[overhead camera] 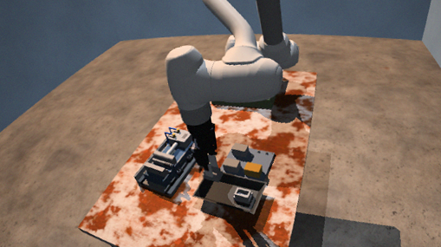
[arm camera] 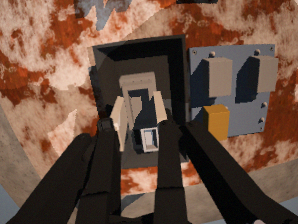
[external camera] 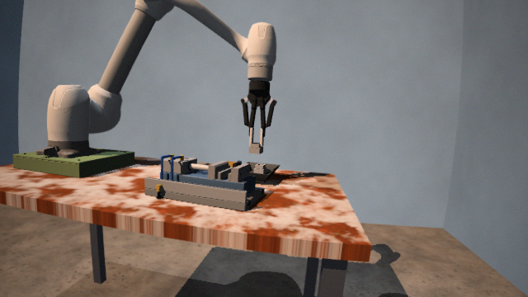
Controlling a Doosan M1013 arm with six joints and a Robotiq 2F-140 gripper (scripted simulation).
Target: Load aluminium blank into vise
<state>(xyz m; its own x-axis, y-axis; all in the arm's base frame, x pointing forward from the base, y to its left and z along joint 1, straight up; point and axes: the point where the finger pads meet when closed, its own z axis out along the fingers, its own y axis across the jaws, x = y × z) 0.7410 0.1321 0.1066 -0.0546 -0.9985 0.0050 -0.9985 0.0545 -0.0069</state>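
Now: hand 140 mm above the aluminium blank, 130 mm past it and 10 mm to the right of it. The rest, counted from my hand: brass blank (140 mm below, 120 mm behind, 100 mm to the left); then infeed plate (170 mm behind, 160 mm below, 60 mm to the left); then piston rod (250 mm to the right, 110 mm behind, 90 mm below).
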